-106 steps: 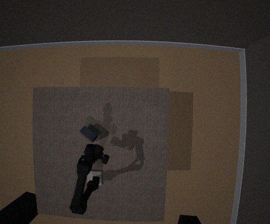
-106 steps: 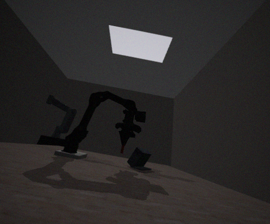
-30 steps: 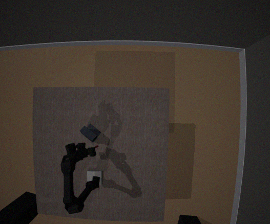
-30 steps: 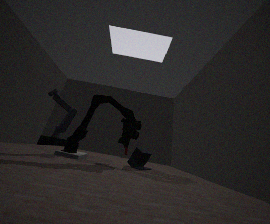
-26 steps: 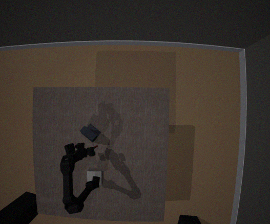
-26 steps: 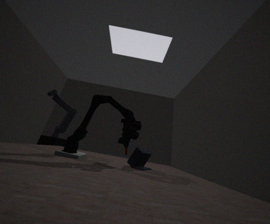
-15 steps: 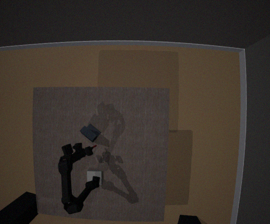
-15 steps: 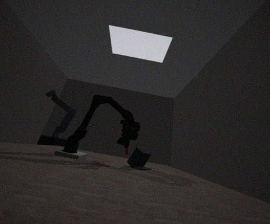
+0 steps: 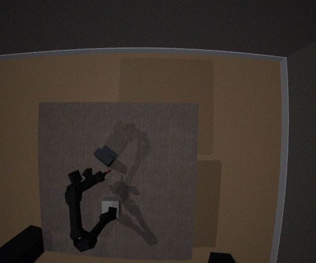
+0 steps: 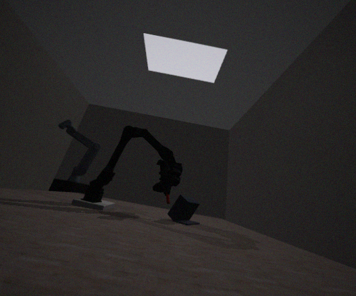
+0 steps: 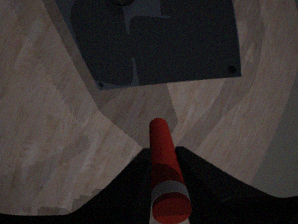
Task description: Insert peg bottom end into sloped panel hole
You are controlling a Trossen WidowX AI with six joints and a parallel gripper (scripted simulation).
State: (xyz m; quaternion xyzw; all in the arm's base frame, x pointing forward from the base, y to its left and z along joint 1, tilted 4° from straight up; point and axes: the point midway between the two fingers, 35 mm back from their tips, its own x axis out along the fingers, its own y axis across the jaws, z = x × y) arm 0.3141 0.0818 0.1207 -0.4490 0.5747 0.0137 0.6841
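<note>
The sloped panel lies 90 mm ahead of my gripper tip, 50 mm to the left of it and 50 mm below it. From my gripper tip the other things lie so: peg 10 mm to the left, 10 mm behind, 10 mm above.
</note>
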